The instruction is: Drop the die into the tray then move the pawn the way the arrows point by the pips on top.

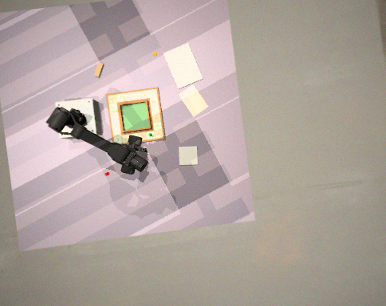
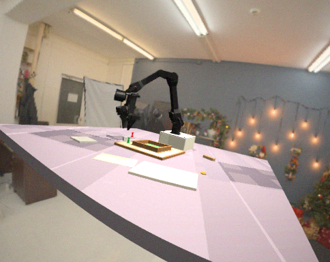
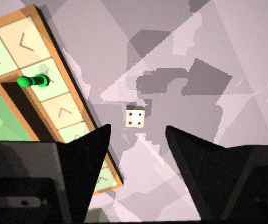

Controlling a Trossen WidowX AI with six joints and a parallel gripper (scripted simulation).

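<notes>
Now: the white die 60 mm below my gripper tip. Also, from my gripper tip: green pawn: 100 mm ahead, 80 mm to the left, 40 mm below; red pawn: 200 mm behind, 50 mm below, 40 mm to the right; green dice tray: 200 mm to the left, 60 mm below, 50 mm ahead.
</notes>
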